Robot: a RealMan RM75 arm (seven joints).
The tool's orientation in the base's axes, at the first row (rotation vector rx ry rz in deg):
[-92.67 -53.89 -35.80]
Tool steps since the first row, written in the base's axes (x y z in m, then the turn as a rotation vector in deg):
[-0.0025 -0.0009 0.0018 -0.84 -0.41 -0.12]
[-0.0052 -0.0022 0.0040 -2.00 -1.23 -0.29]
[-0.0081 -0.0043 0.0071 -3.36 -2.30 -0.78]
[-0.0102 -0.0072 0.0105 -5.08 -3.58 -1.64]
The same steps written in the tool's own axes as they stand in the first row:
[-0.0001 -0.0030 -0.0011 -0.66 -0.61 -0.30]
[-0.0002 -0.0064 -0.0027 -1.63 -1.42 -0.96]
[0.0002 -0.0103 -0.0053 -3.03 -2.21 -1.76]
[0.0010 -0.0137 -0.0088 -4.98 -3.08 -2.65]

